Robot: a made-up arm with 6 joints.
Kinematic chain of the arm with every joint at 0, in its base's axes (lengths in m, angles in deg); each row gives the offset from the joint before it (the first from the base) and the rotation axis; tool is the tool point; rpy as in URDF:
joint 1: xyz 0 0 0.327 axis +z
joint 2: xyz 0 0 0 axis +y
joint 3: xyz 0.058 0 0.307 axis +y
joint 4: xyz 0.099 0 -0.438 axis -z
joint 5: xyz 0 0 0 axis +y
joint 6: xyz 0.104 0 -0.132 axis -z
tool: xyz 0 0 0 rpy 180 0 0
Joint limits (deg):
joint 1: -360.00..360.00
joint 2: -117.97..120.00
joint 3: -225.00..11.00
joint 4: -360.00..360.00
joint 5: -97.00..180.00
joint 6: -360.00..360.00
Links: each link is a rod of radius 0.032 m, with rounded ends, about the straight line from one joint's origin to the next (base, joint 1, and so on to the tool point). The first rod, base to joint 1, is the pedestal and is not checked.
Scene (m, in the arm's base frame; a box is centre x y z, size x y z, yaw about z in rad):
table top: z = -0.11
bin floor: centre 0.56 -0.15 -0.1 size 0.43 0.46 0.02 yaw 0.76
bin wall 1: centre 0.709 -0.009 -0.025 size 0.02 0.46 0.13 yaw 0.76
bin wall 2: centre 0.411 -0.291 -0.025 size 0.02 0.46 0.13 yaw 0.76
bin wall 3: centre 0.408 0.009 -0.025 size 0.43 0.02 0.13 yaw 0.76
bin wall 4: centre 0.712 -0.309 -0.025 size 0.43 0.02 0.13 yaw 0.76
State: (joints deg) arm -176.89 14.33 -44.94 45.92 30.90 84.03
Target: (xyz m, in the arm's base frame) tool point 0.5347 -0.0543 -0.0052
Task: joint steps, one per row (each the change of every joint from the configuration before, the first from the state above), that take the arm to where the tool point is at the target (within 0.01 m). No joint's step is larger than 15 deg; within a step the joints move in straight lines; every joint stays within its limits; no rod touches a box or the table.
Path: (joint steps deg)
1: 13.45 -1.93 -4.07 2.79 7.46 -7.76
2: 13.45 -1.94 -4.08 2.78 7.45 -7.75
3: 13.46 -1.93 -4.07 2.79 7.46 -7.76
4: 13.45 -1.94 -4.08 2.78 7.45 -7.76
5: 13.45 -1.93 -4.07 2.79 7.46 -7.75
6: 13.45 -1.93 -4.08 2.78 7.45 -7.76
7: 14.09 6.48 0.89 -0.60 -2.49 7.76
8: 14.08 6.48 0.89 -0.61 -2.50 7.75
9: 14.09 6.48 0.89 -0.61 -2.49 7.76
10: 14.08 6.48 0.90 -0.61 -2.49 7.76
11: 14.09 6.48 0.89 -0.61 -2.50 7.75
12: 14.08 6.48 0.89 -0.61 -2.49 7.76

